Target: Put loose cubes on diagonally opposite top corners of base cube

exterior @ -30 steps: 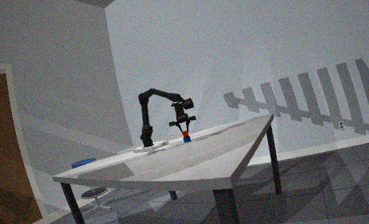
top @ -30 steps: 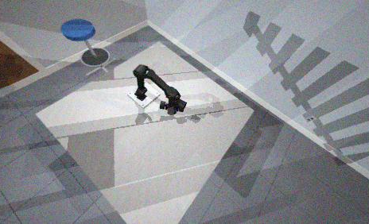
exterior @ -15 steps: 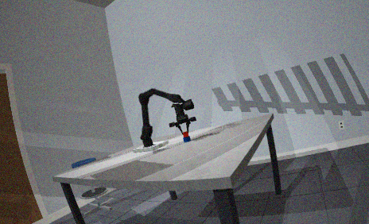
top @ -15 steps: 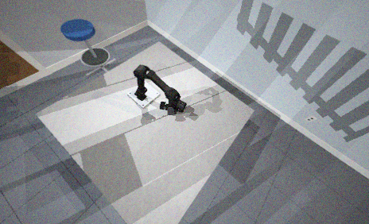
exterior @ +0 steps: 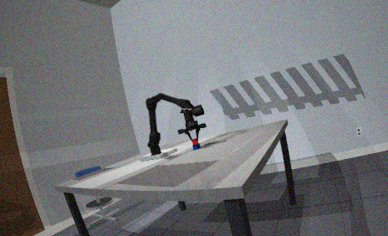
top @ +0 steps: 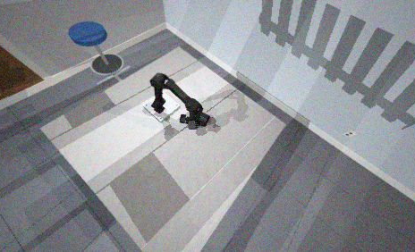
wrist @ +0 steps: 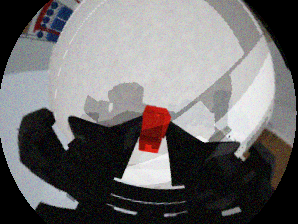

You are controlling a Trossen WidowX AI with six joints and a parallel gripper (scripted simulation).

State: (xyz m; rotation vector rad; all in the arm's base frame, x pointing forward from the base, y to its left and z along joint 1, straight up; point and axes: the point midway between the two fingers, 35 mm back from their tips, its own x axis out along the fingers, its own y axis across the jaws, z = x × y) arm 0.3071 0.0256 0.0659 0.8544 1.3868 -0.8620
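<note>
The red cube is right at my gripper tip. From my gripper tip the other things lie so: blue base cube (10 mm behind, 20 mm to the left, 40 mm below).
</note>
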